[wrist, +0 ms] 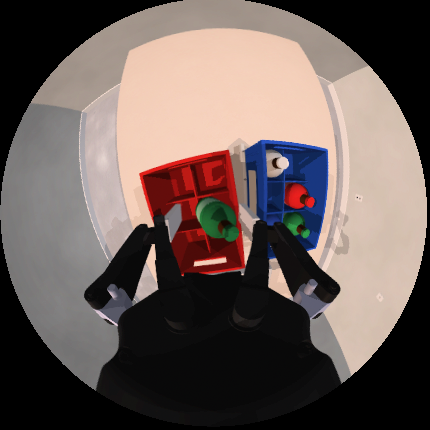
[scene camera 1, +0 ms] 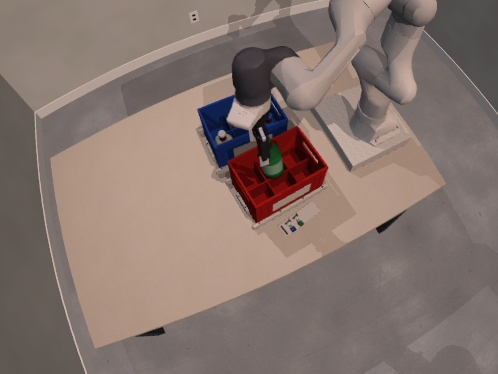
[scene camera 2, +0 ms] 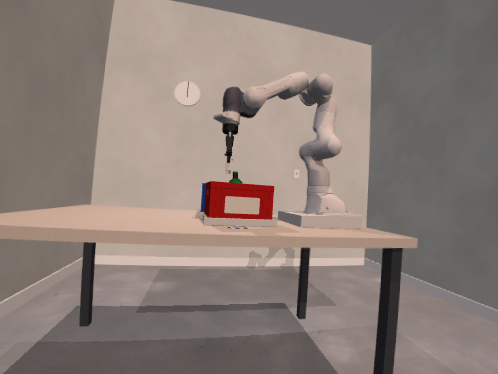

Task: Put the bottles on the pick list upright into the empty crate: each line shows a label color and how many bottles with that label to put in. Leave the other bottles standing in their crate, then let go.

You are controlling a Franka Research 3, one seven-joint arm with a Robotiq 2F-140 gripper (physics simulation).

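A large green bottle point(scene camera 1: 273, 165) point(scene camera 2: 235, 180) point(wrist: 215, 218) stands upright in the red crate point(scene camera 1: 264, 207) point(scene camera 2: 215, 202) point(wrist: 237, 200), in the middle compartment on the blue crate's side. My gripper point(scene camera 1: 264, 161) point(scene camera 2: 228, 171) point(wrist: 209, 211) is partly open and empty, with its fingertips around the height of the bottle's top or above. The blue crate point(scene camera 1: 222, 157) point(scene camera 2: 203, 200) point(wrist: 256, 160) holds a white bottle point(scene camera 1: 222, 137) point(wrist: 275, 164), a red bottle point(wrist: 297, 196), a smaller green bottle point(wrist: 294, 225) and a blue one point(scene camera 1: 269, 120) partly hidden by my finger.
The pick list point(scene camera 1: 300, 218) point(scene camera 2: 237, 227) lies in front of the red crate; it shows a blue and a green mark, with numbers too small to read. The crates stand close together on the table point(scene camera 1: 150, 225). The arm's pale base plate point(scene camera 1: 350, 150) is to their right.
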